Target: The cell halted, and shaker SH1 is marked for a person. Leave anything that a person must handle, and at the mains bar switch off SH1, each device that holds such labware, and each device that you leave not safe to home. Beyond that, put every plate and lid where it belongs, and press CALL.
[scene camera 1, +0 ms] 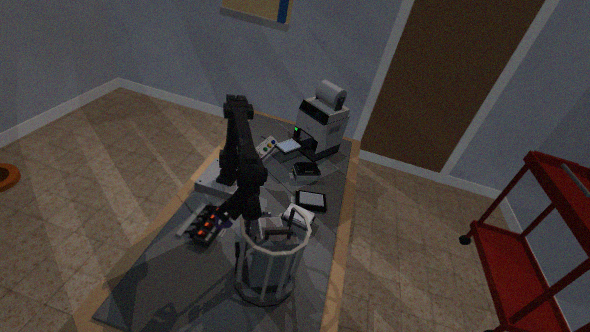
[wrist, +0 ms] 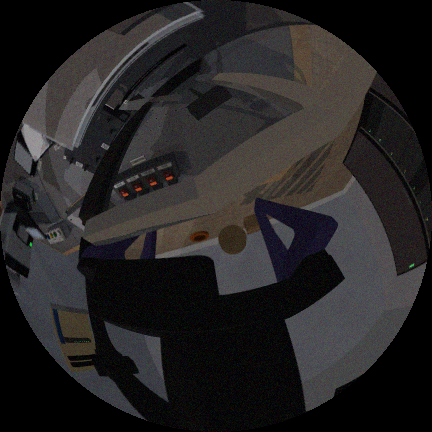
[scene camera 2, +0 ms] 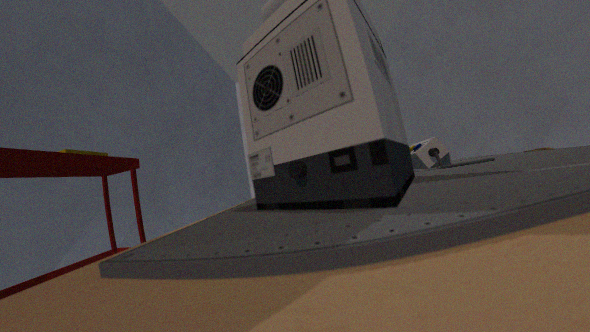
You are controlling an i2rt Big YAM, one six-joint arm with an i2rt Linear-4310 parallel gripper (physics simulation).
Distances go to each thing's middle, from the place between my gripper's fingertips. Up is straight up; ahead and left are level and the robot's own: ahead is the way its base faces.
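There is the round plate hotel (scene camera 1: 265, 271), and my hand is 18 cm short of it, 11 cm above it and 2 cm to the right of it.
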